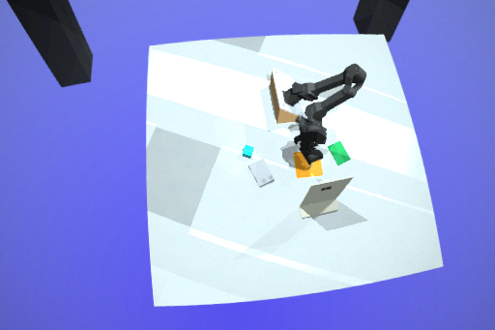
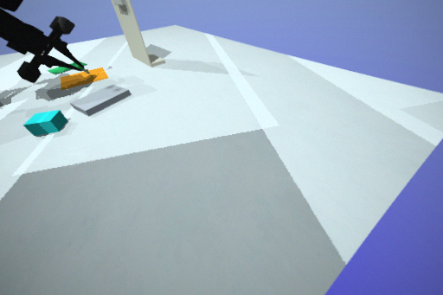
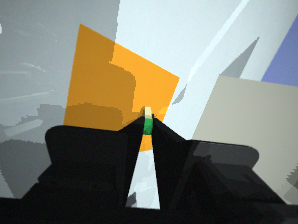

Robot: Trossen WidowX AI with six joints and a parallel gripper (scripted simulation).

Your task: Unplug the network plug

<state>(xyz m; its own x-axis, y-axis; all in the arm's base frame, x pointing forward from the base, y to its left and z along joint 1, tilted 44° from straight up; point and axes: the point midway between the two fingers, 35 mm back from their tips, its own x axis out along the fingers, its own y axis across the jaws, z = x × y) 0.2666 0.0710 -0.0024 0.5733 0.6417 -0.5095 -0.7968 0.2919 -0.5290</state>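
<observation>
Now: the orange square 1 cm behind my gripper tip and 2 cm below it. Also, from my gripper tip: beige upright panel 18 cm ahead, 11 cm above; network plug right at my gripper tip; grey flat block 21 cm to the right, 2 cm below.
</observation>
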